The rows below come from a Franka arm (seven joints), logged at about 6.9 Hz.
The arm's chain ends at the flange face. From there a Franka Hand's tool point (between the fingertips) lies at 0.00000 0.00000 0.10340 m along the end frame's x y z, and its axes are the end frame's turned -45 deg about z.
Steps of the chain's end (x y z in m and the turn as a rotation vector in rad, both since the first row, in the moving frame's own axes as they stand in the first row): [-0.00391, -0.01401, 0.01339, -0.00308, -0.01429, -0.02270]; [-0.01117, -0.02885, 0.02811, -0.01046, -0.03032, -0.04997]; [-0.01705, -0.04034, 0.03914, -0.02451, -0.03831, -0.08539]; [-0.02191, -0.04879, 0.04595, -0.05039, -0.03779, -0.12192]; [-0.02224, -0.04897, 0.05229, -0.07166, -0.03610, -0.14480]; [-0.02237, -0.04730, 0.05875, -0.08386, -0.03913, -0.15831]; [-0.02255, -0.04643, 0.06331, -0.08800, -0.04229, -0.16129]
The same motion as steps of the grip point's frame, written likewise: [0.00586, -0.01348, 0.01338, 0.00793, -0.01228, -0.02270]; [0.00949, -0.02968, 0.02806, 0.01404, -0.02884, -0.04997]; [0.01184, -0.04139, 0.03903, 0.00976, -0.04442, -0.08539]; [0.01264, -0.04868, 0.04575, -0.00891, -0.06235, -0.12192]; [0.01125, -0.04720, 0.05196, -0.02514, -0.07620, -0.14480]; [0.00894, -0.04530, 0.05831, -0.03163, -0.08697, -0.15831]; [0.00768, -0.04469, 0.06282, -0.03232, -0.09213, -0.16129]
